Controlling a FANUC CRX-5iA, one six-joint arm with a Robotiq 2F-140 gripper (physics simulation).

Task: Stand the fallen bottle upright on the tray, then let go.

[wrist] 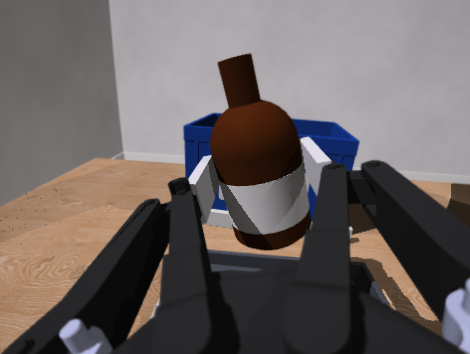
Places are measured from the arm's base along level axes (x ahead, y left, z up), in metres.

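Pixels of known places: gripper, fingertip midpoint: (257, 162).
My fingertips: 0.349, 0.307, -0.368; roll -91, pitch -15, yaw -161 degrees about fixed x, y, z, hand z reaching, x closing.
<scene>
Ahead of a thing's pixels: the offset from my fingertips to its top centre, as dx, dy, dz. "spot": to the spot under its first point. Level surfaces: height alone.
The brown bottle @(+0.003, -0.004, +0.083) (257, 145) with a white label is between the finger pads of my gripper (257, 162), which is shut on it around the label and lower shoulder. Its neck points up in the wrist view and leans a little to the left; its base is at the bottom. The grey tray @(spot: +0.021, -0.074, -0.162) (250, 257) shows below the bottle, partly hidden by my gripper. A strip of table shows between the bottle's base and the tray's far rim, and the base looks raised off the tray. How high it is cannot be told.
A blue crate @(spot: -0.041, -0.384, -0.032) (330, 132) stands on the wooden table @(dz -0.185) (65, 220) behind the bottle, with a white strip @(spot: +0.111, -0.154, -0.168) (218, 218) along its foot. Grey walls rise behind and at the left. A dark shape (460, 200) shows at the right edge of the view.
</scene>
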